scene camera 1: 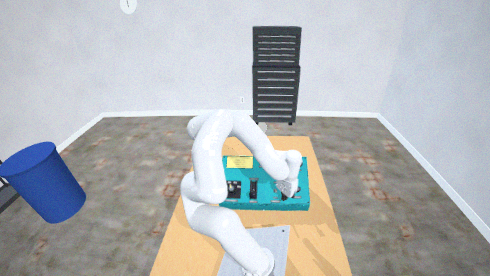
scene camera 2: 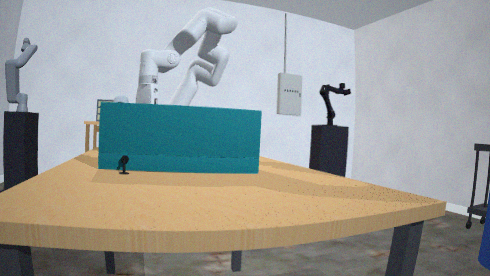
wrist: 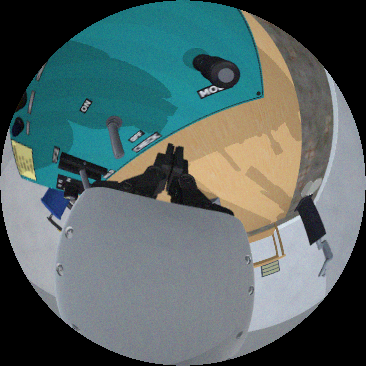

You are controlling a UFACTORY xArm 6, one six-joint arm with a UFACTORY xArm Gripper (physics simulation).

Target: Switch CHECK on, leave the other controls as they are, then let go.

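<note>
The teal control panel stands on the table. In the wrist view the CHECK switch, a grey toggle lever, leans toward the panel's near edge, on the side of its OFF label and away from its ON label. The CHECK label lies by that edge. My gripper is shut and empty, its black fingertips beside the CHECK label, apart from the lever in this view. In scene camera 1 the wrist covers the switch; in scene camera 2 the panel hides the fingers.
A black knob stands near the panel's corner by a partly hidden label. On the other side are a black slotted control and a rotary selector. A yellow note lies on the panel. A blue bin stands left of the table.
</note>
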